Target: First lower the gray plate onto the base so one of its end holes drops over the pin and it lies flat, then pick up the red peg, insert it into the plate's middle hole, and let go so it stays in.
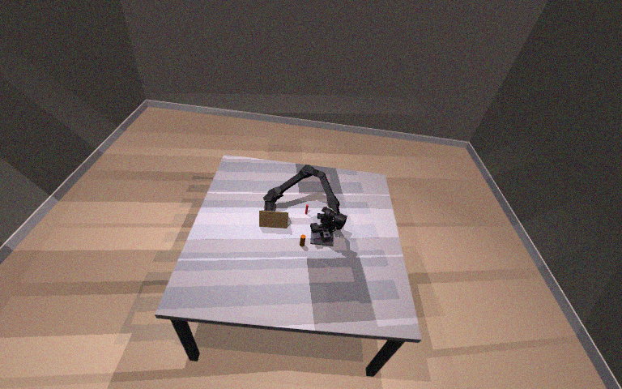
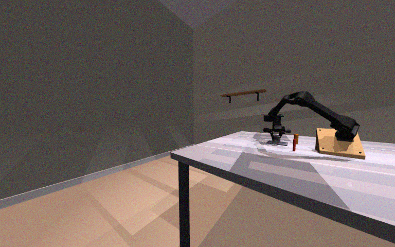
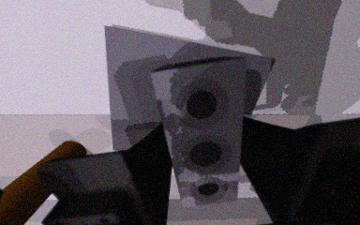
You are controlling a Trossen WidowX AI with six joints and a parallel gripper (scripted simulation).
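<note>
The gray base is 1 cm to the left of my gripper tip, 1 cm below it and 1 cm behind it. From my gripper tip the other things lie so: orange cylinder: 13 cm behind, 7 cm to the right, 2 cm above; then red peg: 19 cm to the left, 11 cm behind, 2 cm above; then gray plate: 3 cm above.
</note>
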